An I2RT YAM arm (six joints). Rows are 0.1 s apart.
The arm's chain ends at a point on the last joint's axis. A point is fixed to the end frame.
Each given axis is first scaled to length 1.
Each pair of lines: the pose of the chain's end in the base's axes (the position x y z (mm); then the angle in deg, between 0 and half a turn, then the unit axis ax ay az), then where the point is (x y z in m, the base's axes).
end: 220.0 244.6 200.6 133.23 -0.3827 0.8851 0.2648
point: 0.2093 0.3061 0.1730
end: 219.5 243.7 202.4 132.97 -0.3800 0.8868 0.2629
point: 0.2094 0.3053 0.1747
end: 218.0 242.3 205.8 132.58 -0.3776 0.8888 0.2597
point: 0.2086 0.3039 0.1780
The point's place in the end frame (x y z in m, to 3 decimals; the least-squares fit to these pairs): 0.004 0.044 0.052
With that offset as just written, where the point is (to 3 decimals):
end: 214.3 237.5 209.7 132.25 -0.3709 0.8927 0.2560
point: 0.206 0.299 0.182
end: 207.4 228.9 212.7 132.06 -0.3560 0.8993 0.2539
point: 0.201 0.291 0.185
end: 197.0 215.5 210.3 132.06 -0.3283 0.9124 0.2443
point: 0.193 0.278 0.183
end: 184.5 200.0 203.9 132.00 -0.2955 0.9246 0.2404
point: 0.184 0.263 0.178
